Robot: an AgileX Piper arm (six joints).
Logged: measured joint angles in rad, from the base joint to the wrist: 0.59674, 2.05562, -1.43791, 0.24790, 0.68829, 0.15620; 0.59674, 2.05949, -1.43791, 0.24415, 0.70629, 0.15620; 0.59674, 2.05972, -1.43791, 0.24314, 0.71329, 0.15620; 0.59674, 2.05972, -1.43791, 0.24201, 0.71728, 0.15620; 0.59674, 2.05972, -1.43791, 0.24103, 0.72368, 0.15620; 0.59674, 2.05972, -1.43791, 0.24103, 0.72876, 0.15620; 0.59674, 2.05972, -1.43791, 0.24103, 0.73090, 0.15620; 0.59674, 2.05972, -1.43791, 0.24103, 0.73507, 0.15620; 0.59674, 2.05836, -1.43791, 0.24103, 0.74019, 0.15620; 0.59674, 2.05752, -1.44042, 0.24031, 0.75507, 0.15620; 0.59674, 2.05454, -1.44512, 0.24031, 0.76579, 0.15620; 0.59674, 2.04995, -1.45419, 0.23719, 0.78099, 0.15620
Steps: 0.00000, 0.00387, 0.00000, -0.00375, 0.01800, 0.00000; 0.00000, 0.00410, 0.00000, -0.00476, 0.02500, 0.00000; 0.00000, 0.00410, 0.00000, -0.00589, 0.02899, 0.00000; 0.00000, 0.00410, 0.00000, -0.00687, 0.03539, 0.00000; 0.00000, 0.00410, 0.00000, -0.00687, 0.04047, 0.00000; 0.00000, 0.00410, 0.00000, -0.00687, 0.04261, 0.00000; 0.00000, 0.00410, 0.00000, -0.00687, 0.04678, 0.00000; 0.00000, 0.00274, 0.00000, -0.00687, 0.05190, 0.00000; 0.00000, 0.00190, -0.00251, -0.00759, 0.06678, 0.00000; 0.00000, -0.00108, -0.00721, -0.00759, 0.07750, 0.00000; 0.00000, -0.00567, -0.01628, -0.01071, 0.09270, 0.00000
